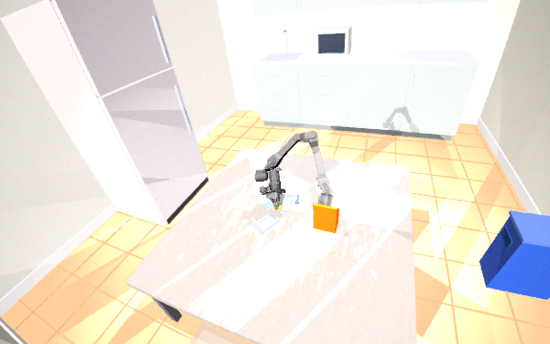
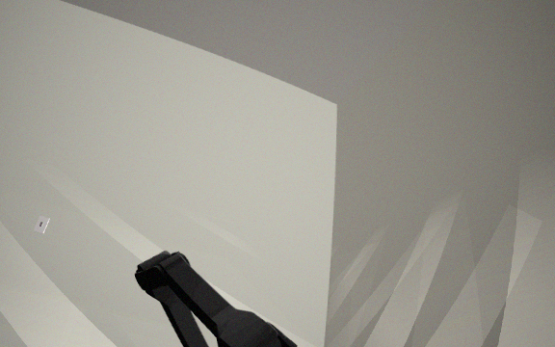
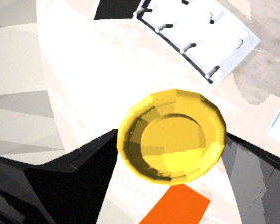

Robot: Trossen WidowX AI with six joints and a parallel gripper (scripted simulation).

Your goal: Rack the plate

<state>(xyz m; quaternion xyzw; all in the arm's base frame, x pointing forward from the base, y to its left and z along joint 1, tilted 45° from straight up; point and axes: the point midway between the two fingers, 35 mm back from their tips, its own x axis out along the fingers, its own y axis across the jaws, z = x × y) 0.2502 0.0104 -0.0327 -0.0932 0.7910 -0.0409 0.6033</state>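
Right now the dish rack is 80 mm below my gripper tip, 70 mm ahead of it and 40 mm to the left of it. Round my gripper tip: plate: 10 mm above.
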